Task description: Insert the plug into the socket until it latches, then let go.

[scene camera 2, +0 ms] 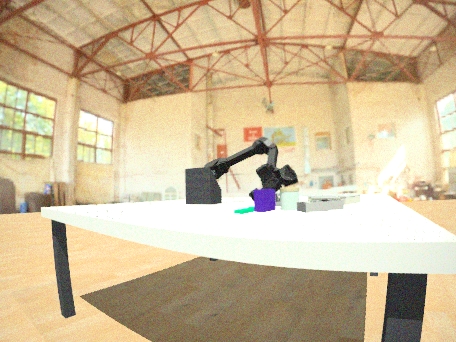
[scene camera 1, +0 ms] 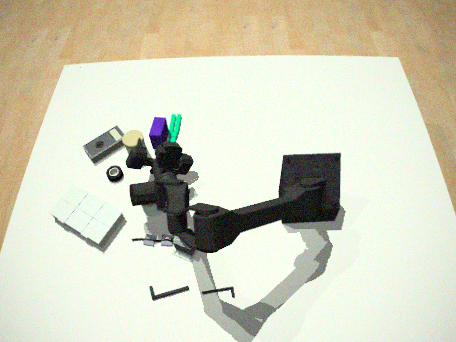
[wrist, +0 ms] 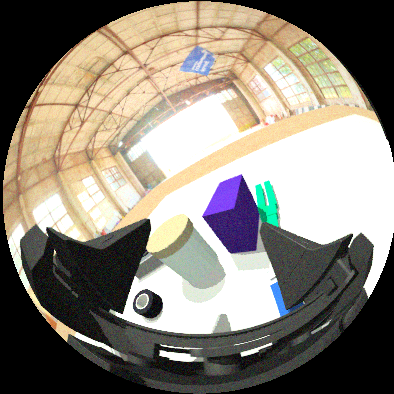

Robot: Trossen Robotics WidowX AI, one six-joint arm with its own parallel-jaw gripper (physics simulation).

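Where they show: gripper, between the fingertips: (scene camera 2: 272,186) (scene camera 1: 153,141) (wrist: 207,226); arm's base, origin of its link: (scene camera 2: 206,181) (scene camera 1: 307,188).
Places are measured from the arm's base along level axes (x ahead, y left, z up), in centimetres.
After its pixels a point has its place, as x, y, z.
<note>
My gripper (scene camera 1: 161,157) (wrist: 207,226) {41.0, -20.4, -3.5} is open and empty, above the table near the jar and purple box. I cannot tell for certain which things are the plug and socket. A blue piece (wrist: 280,299) {36.7, -15.6, -9.8} lies partly behind the right finger in the wrist view, and a grey pointed piece (wrist: 222,324) shows at the lower middle. In scene camera 1, two small grey blocks (scene camera 1: 150,240) {41.1, 7.6, -10.6} (scene camera 1: 167,240) {36.5, 7.7, -10.5} lie along a thin dark line, beside a larger grey block (scene camera 1: 184,246) {31.4, 11.3, -6.6} that the arm partly covers. The arm hides the table beneath it there.
A jar with a tan lid (scene camera 1: 133,138) {47.2, -22.2, -4.0} (scene camera 2: 289,199) {48.2, -25.4, -7.7} (wrist: 197,262) {45.1, -20.6, -8.2}, purple box (scene camera 1: 158,131) {39.9, -24.5, -4.2} (scene camera 2: 264,200) {41.6, -30.2, -7.5} (wrist: 232,225) {40.2, -22.9, -6.2} and green tool (scene camera 1: 175,127) {35.9, -30.7, -9.9} (scene camera 2: 244,210) {37.3, -35.3, -10.1} (wrist: 268,205) {36.3, -28.6, -9.8} stand or lie near the gripper. A black ring (scene camera 1: 109,174) {54.8, -13.3, -9.2}, grey meter (scene camera 1: 103,144) {58.1, -24.1, -8.4}, pale tiled block (scene camera 1: 89,215) {58.1, 1.1, -7.6} and hex keys (scene camera 1: 171,292) {34.9, 22.0, -10.3} lie around.
</note>
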